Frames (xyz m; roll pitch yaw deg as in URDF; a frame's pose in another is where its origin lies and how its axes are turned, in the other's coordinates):
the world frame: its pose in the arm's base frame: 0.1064 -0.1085 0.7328 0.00 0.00 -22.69
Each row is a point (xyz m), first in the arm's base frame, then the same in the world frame.
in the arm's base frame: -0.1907 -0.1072 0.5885
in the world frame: -0.2746 -0.1134 -0.1443
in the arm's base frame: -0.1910 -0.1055 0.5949
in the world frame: -0.2755 -0.1120 -0.1379
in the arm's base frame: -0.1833 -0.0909 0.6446
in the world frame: -0.2741 -0.0955 -0.0882
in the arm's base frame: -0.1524 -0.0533 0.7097
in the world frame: -0.2601 -0.0489 -0.0231
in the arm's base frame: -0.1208 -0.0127 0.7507
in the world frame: -0.2466 0.0007 0.0179
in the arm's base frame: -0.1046 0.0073 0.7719
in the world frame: -0.2393 0.0254 0.0391
